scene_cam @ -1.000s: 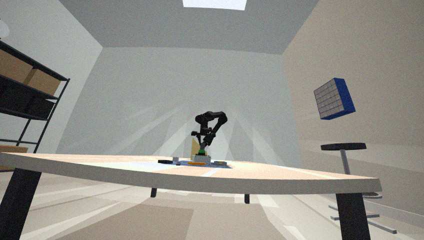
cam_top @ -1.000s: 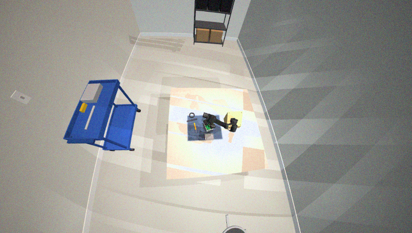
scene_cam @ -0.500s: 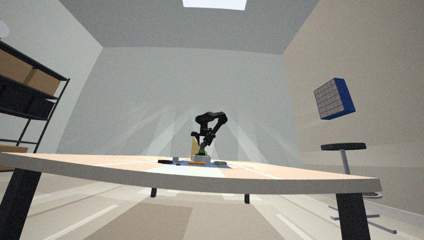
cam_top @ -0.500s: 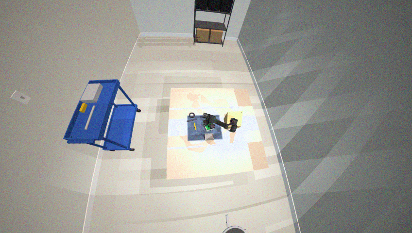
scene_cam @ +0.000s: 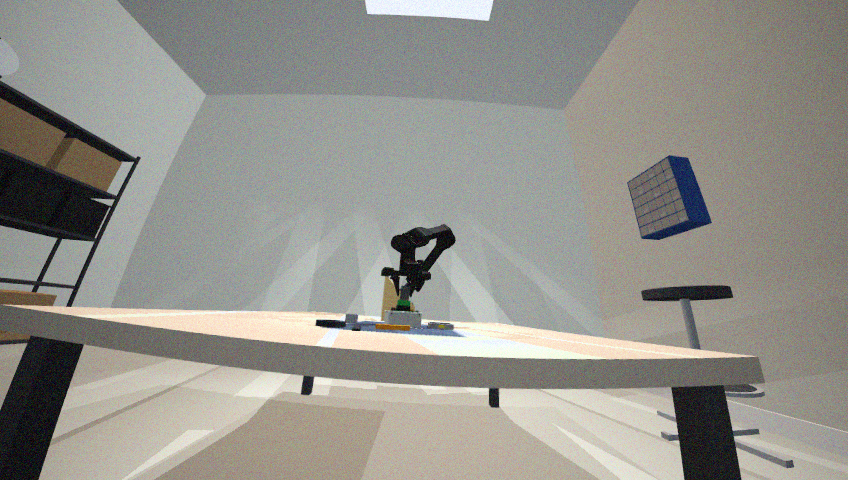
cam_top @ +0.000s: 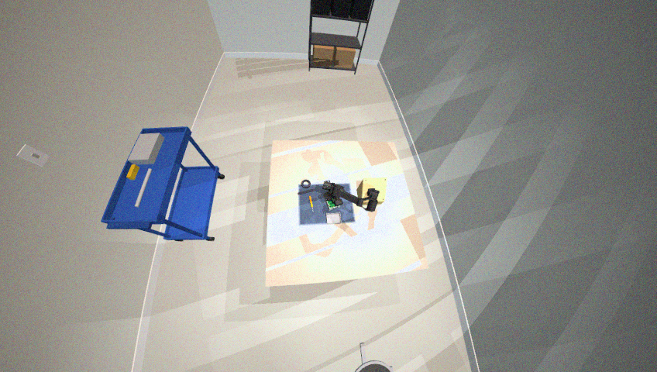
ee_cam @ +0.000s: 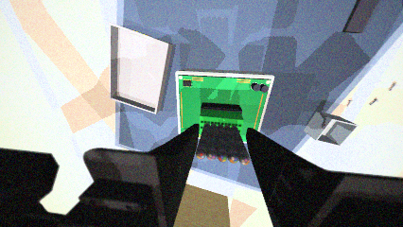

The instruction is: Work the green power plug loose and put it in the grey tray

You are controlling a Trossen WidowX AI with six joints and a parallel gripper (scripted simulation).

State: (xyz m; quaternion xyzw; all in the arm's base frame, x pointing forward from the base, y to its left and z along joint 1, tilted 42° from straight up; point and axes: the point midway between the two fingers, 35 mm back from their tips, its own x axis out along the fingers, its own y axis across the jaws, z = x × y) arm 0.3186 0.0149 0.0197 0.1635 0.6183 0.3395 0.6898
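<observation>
The green power plug lies 2 cm below my gripper tip. The rest, counted from my gripper tip: blue mat 11 cm below, 5 cm ahead; dark bar 21 cm ahead, 11 cm to the right, 10 cm below.
</observation>
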